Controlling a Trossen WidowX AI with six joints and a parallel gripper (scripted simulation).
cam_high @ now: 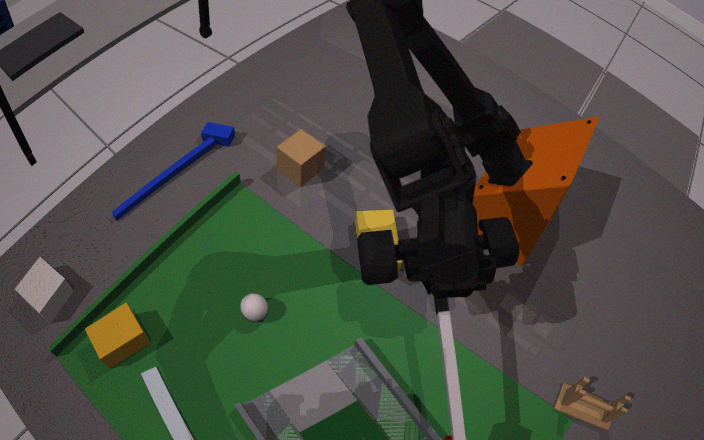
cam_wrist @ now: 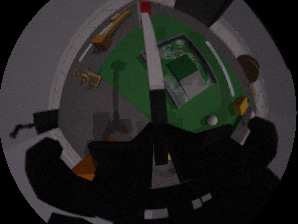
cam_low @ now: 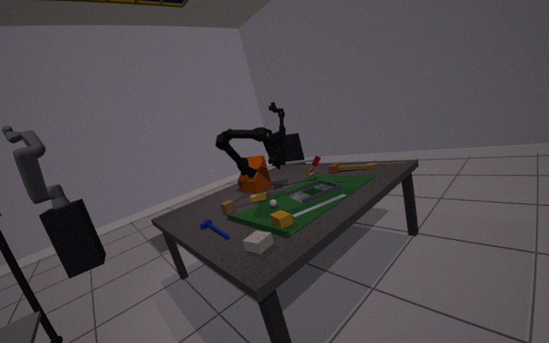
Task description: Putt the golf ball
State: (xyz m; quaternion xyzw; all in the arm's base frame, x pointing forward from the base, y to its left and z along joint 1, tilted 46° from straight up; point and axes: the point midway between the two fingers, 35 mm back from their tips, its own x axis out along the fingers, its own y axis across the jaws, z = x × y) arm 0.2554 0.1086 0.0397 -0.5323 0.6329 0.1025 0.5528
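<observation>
My gripper tip is 7 cm past the yellow block, 15 cm to the left of it and 14 cm above it. Round my gripper tip: wooden stand: 11 cm behind, 32 cm to the left, 12 cm below; then green mat: 21 cm ahead, 2 cm to the right, 15 cm below; then white golf ball: 15 cm ahead, 19 cm to the right, 13 cm below.
</observation>
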